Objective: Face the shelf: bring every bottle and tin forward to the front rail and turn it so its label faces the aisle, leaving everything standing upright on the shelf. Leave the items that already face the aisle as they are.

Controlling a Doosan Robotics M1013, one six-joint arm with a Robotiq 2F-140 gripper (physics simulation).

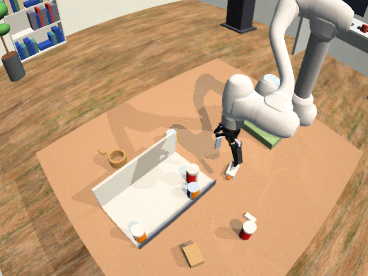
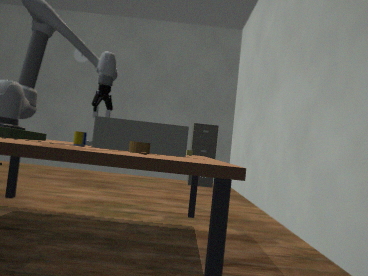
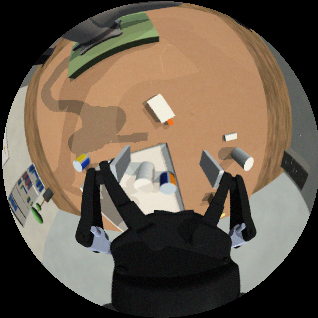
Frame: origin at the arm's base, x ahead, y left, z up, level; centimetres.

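Seen in the pictures: gripper, fingertip midpoint: (image 1: 224,158) (image 3: 166,154).
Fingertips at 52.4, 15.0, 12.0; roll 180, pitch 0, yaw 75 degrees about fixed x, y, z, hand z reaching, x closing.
Note:
Pixels of each thing's top centre, then the offset from my fingertips to it, as dx, dy, dz. Level surfaces: height alone.
- white shelf at its surface level: dz -16.0
- dark front rail at its top centre: (image 1: 179,211) +28.1, +2.4, -13.1
- blue-and-orange tin at its top centre: (image 3: 167,188) (image 1: 193,187) +16.5, -1.9, -9.0
- white-and-orange bottle at its top centre: (image 1: 137,230) +49.0, +1.0, -6.4
- yellow-and-blue tin at its top centre: (image 3: 77,165) (image 2: 80,131) +2.5, -35.5, -10.4
- white box with an orange end, top centre: (image 3: 162,110) (image 1: 232,170) -7.2, +1.0, -14.6
- small white block at its top centre: (image 3: 230,136) (image 1: 250,217) +4.7, +25.4, -16.2
- tan block at its top centre: (image 1: 193,254) +36.9, +21.8, -12.4
- wooden ring at its top centre: (image 2: 140,142) (image 1: 116,155) +33.5, -42.2, -12.4
The white shelf (image 1: 150,200) has a dark front rail (image 1: 177,214). A white-and-red tin (image 1: 192,173) (image 3: 145,175) stands upright on it, back from the rail. A blue-and-orange tin (image 1: 193,191) (image 3: 168,183) stands upright close to the rail, in front of it. A white-and-orange bottle (image 1: 139,233) stands at the shelf's other end, near the rail. Off the shelf, a white-and-red tin (image 1: 247,230) (image 3: 242,159) stands on the table, and a yellow-and-blue tin (image 1: 172,135) (image 2: 80,138) (image 3: 81,162) stands behind the back panel. My gripper (image 1: 226,155) (image 2: 102,114) (image 3: 166,154) is open and empty, pointing down above the table beside the shelf.
A white box with an orange end (image 3: 161,108) lies near the gripper. A small white block (image 1: 250,217) (image 3: 230,136) lies near the off-shelf red tin. A tan block (image 1: 193,254) lies before the rail. A wooden ring (image 1: 110,160) sits behind the shelf. The arm stands on a green base (image 3: 135,37).

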